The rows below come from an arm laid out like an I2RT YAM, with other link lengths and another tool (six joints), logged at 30 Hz.
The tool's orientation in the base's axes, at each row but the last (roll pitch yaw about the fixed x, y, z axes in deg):
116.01, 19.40, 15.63
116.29, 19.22, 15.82
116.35, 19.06, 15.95
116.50, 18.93, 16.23
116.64, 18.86, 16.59
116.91, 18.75, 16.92
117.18, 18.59, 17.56
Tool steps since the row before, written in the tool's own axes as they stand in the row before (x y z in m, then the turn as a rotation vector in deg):
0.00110, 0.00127, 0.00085, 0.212, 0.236, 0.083
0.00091, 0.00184, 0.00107, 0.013, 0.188, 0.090
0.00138, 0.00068, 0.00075, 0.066, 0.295, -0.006
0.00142, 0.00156, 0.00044, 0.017, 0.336, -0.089
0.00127, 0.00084, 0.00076, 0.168, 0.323, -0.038
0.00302, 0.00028, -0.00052, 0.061, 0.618, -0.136
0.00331, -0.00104, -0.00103, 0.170, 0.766, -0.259
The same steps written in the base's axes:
0.00160, -0.00092, 0.00036, 0.297, -0.102, 0.095
0.00168, -0.00137, 0.00081, 0.097, -0.143, 0.117
0.00161, -0.00055, -0.00019, 0.178, -0.080, 0.231
0.00197, -0.00056, 0.00067, 0.141, -0.032, 0.316
0.00158, -0.00063, -0.00002, 0.279, -0.033, 0.235
0.00279, 0.00120, -0.00051, 0.290, -0.077, 0.561
0.00243, 0.00223, -0.00149, 0.433, 0.012, 0.704

